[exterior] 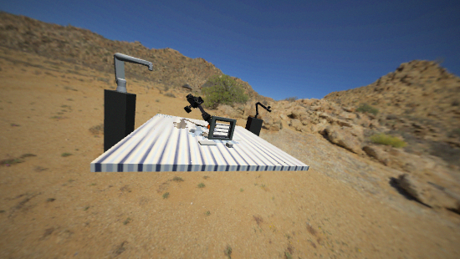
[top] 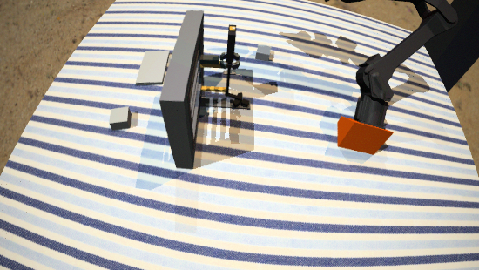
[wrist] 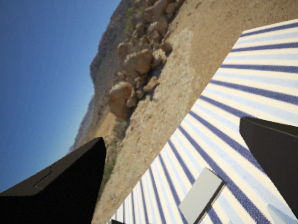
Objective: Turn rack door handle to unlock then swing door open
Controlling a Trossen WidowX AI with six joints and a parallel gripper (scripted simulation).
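Now: the upright handle 210 mm to the left of my gripper tip, 130 mm below it and 40 mm behind it. From my gripper tip the other things lie so: flat grey slab: 250 mm below, 180 mm ahead, 160 mm to the left.
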